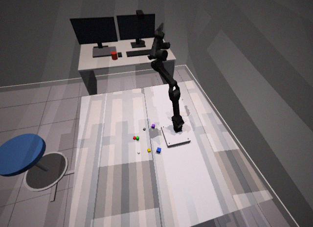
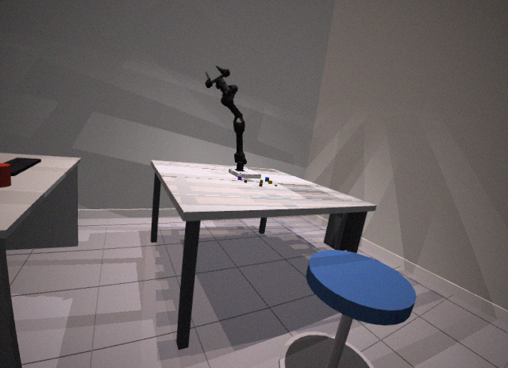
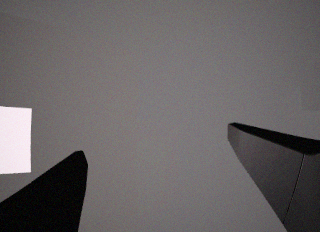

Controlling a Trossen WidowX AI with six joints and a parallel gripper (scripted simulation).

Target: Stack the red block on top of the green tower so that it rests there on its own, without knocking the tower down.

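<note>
The red block is 29 cm ahead of my gripper tip, 37 cm to the left of it and 74 cm below it. Round my gripper tip: yellow block 18 cm ahead, 51 cm to the left, 74 cm below; blue block 11 cm ahead, 52 cm to the left, 73 cm below; purple block 11 cm ahead, 29 cm to the left, 74 cm below.
</note>
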